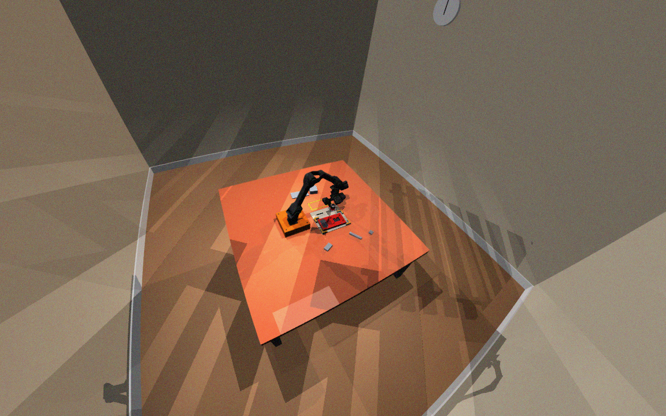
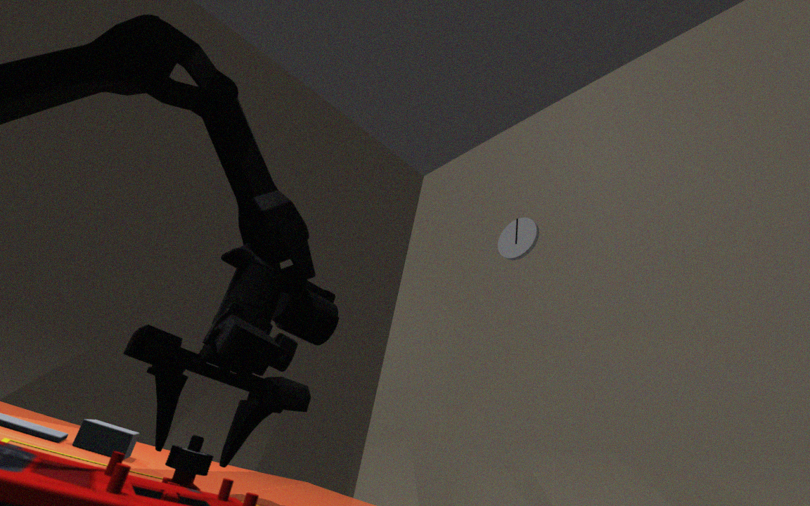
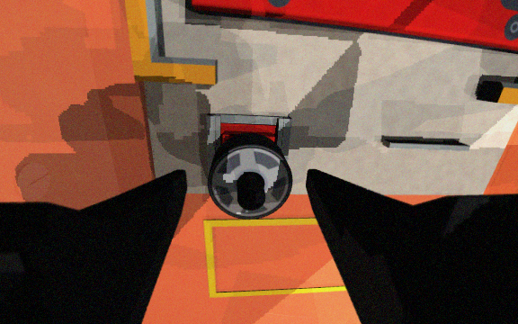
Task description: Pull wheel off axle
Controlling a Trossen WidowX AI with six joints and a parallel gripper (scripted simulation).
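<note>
Now: gripper tip 100 mm to the left of the grey plate, 60 mm past it and 30 mm above it. Also, from my gripper tip: grey bar: 310 mm to the right, 40 mm ahead, 30 mm below.
</note>
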